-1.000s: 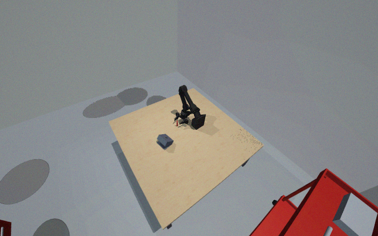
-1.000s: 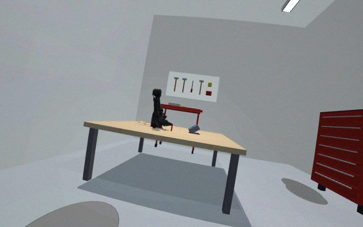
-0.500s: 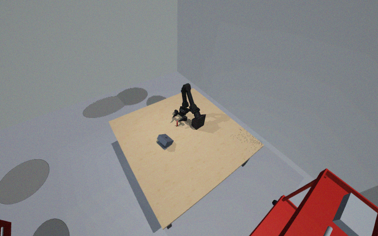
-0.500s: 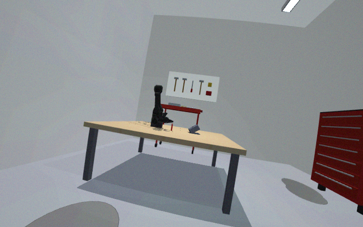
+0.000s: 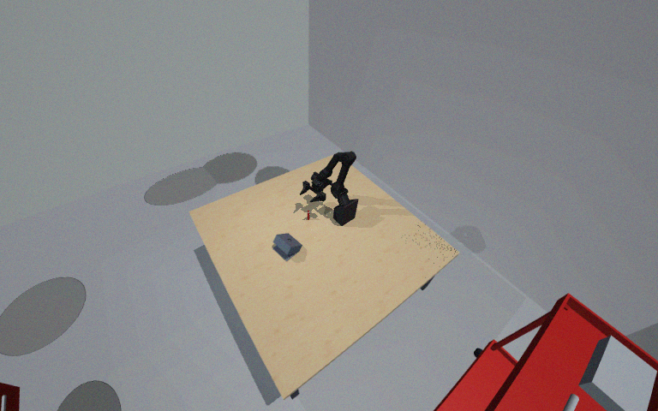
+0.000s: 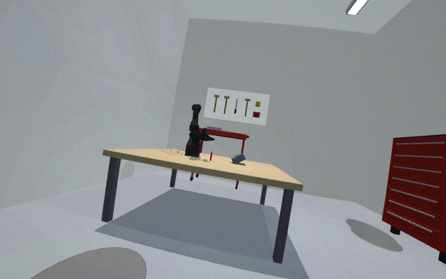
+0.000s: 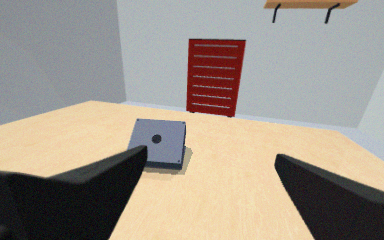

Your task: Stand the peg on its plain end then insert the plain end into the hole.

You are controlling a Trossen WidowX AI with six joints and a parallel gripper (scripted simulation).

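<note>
My gripper tip is 13 cm above the red peg, 2 cm to the right of it and 1 cm past it. The rest, counted from my gripper tip: grey sloped panel 22 cm ahead, 16 cm to the left, 14 cm below.
</note>
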